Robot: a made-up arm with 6 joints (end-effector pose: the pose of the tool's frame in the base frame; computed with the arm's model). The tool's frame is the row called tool.
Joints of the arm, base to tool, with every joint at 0 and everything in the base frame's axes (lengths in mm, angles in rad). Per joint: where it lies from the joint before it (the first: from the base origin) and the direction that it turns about. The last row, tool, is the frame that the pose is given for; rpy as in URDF.
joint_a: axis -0.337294 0.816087 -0.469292 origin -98 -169 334
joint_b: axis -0.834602 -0.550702 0.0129 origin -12 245 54
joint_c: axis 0 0 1 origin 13 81 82
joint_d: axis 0 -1 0 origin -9 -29 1
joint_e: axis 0.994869 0.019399 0.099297 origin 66 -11 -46
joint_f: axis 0.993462 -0.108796 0.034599 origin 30 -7 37
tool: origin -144 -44 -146 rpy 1.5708 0 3.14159
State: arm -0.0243 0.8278 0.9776 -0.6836 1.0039 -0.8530
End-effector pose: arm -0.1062 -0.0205 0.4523 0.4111 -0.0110 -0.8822 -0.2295
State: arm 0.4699 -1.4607 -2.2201 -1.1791 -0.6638 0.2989
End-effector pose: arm 0.2020 0.1106 0.4761 0.1191 -0.9244 0.3596 -0.0445
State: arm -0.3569 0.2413 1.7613 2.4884 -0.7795 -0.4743
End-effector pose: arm -0.0745 0.2497 0.5099 0.4601 -0.4996 -0.0260 0.7336
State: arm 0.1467 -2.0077 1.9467 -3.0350 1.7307 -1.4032
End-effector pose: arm 0.1740 -0.1027 0.2719 0.9009 0.1776 -0.3957 -0.0147
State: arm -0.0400 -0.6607 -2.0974 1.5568 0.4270 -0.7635
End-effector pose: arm -0.2720 0.0899 0.4966 0.4086 0.4376 0.7923 -0.1172
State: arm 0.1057 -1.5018 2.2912 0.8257 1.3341 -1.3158
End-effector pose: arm 0.0379 0.2463 0.5249 0.0896 -0.6419 -0.4088 0.6425
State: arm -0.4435 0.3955 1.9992 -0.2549 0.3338 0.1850
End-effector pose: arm -0.0825 0.0694 0.3953 0.6740 0.4349 -0.5641 -0.1960
